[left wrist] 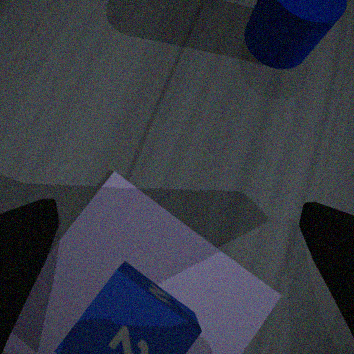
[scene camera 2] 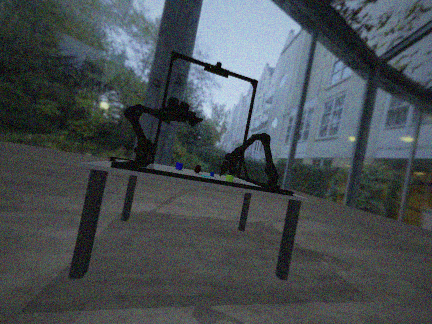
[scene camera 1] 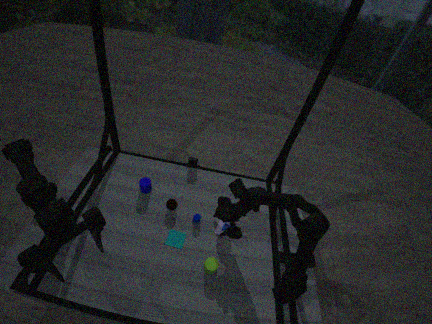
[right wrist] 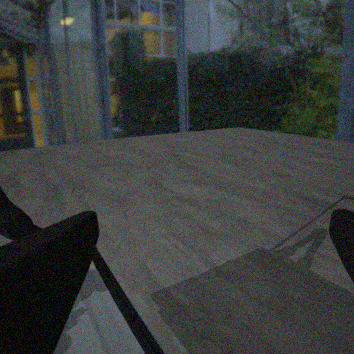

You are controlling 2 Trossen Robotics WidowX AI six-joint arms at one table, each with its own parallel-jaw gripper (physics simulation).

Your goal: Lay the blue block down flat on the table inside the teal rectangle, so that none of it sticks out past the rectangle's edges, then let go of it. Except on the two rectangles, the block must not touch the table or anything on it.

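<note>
The blue block, with pale markings, rests on the pale lavender rectangle; the left wrist view's lower edge cuts it off. The teal rectangle lies bare, left of the block in scene camera 1. My left gripper is open and empty, low over the lavender rectangle; in its wrist view the fingertips stand on either side, with the block lower in the picture. My right gripper is open and empty, high at the left in scene camera 1, away from the block.
A small blue cylinder stands between the rectangles, toward the back. A lime cylinder stands in front. A dark brown object and a larger blue cylinder stand farther back. Dark frame posts rise at the sides.
</note>
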